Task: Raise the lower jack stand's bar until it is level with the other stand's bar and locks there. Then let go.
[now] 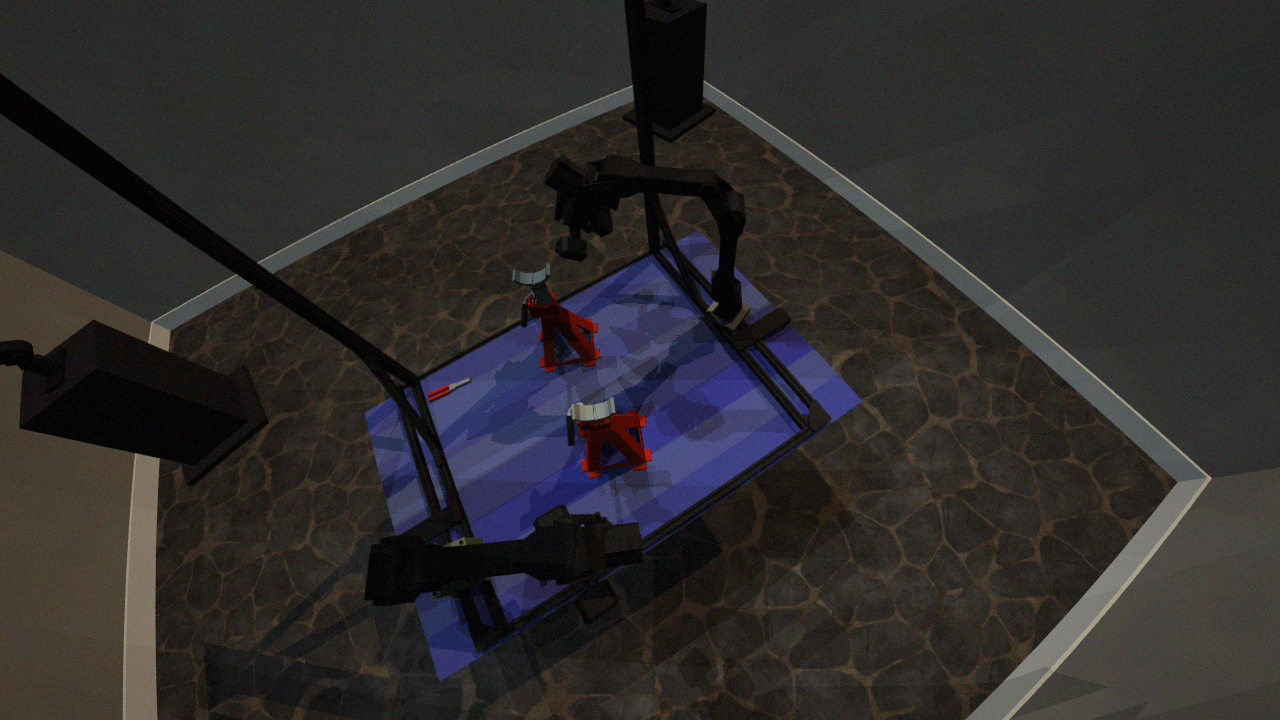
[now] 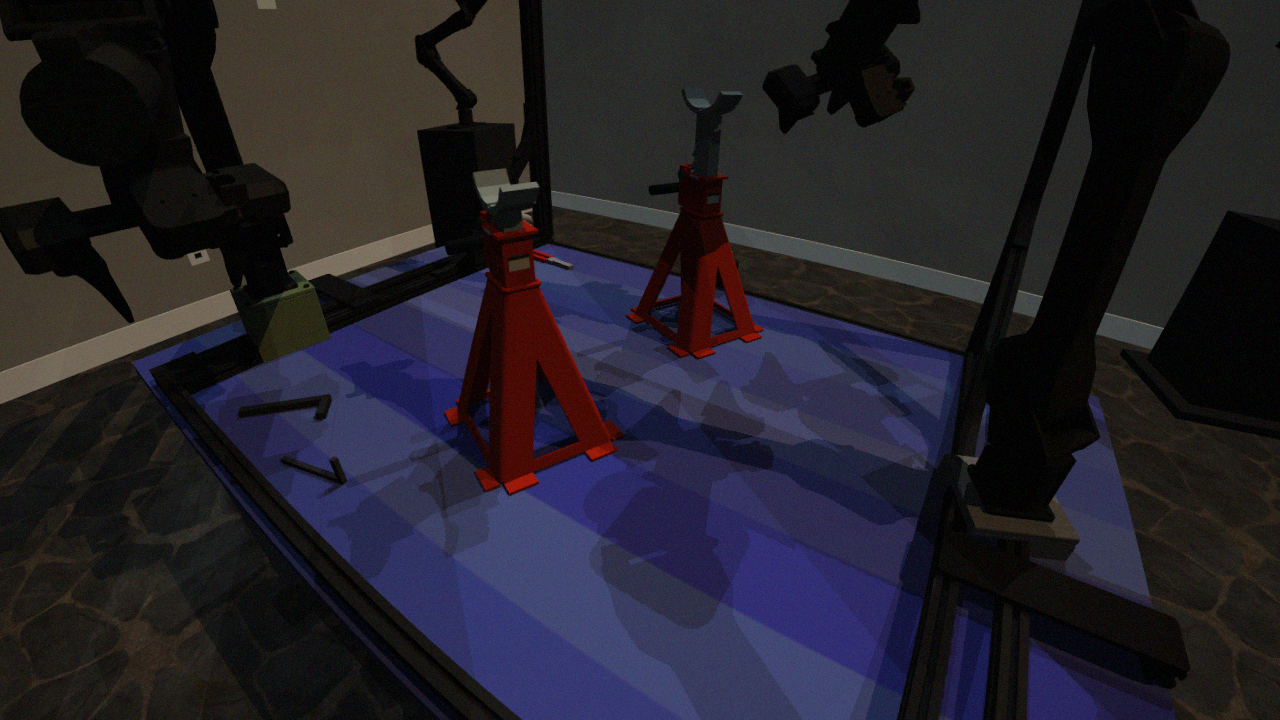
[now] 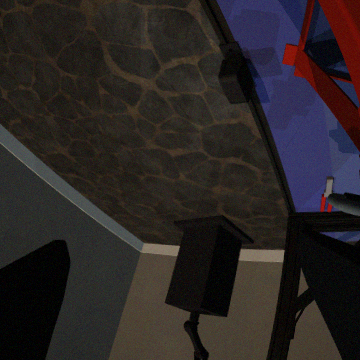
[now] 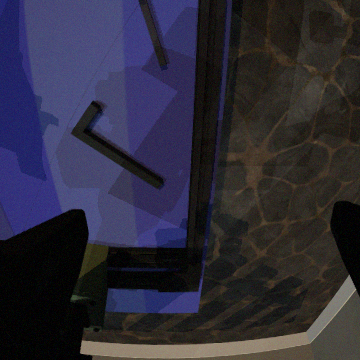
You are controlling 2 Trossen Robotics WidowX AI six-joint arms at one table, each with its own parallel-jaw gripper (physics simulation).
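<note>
Two red jack stands stand on the blue mat. The far stand has its grey bar raised high. The near stand has its bar down, with the saddle just above the red top. My left gripper is open and empty, and hangs in the air above and beside the far stand's saddle. My right gripper is open and empty, low over the mat's near edge, well apart from the near stand.
Two black L-shaped keys lie near the mat's corner by the right arm's base. A red-handled screwdriver lies at the mat's far side. A black frame borders the mat.
</note>
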